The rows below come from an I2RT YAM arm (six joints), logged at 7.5 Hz.
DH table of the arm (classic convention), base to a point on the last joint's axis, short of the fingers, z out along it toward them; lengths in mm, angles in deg. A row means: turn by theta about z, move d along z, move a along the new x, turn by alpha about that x. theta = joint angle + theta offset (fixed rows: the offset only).
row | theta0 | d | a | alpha
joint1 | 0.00 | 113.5 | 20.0 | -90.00
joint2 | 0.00 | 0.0 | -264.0 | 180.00
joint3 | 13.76 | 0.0 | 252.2 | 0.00
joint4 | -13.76 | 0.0 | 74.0 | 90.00
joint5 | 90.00 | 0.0 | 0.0 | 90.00
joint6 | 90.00 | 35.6 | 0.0 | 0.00
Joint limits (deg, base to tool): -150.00..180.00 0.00..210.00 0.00..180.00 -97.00..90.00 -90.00..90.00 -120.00..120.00
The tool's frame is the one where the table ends.
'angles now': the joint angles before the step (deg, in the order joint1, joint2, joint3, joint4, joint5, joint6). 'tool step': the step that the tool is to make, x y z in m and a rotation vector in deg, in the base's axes. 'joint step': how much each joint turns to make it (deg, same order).
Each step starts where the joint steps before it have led.
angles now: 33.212 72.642 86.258 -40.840 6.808 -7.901
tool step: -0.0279 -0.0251 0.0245 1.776 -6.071 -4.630
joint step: -0.793 -6.309 0.014 -0.245 4.236 -0.068
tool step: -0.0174 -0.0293 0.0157 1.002 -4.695 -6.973
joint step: -3.910 -4.725 -0.018 -0.051 3.390 -0.457
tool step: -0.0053 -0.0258 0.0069 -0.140 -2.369 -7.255
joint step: -6.135 -2.317 0.017 -0.038 1.383 -0.835
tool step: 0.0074 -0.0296 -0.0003 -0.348 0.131 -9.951
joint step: -9.561 -0.016 -0.004 -0.188 0.450 -0.194
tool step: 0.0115 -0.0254 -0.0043 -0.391 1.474 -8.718
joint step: -8.203 1.435 -0.014 -0.059 0.541 -0.024
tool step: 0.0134 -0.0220 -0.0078 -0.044 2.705 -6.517
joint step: -6.490 2.303 0.015 -0.424 0.021 0.029
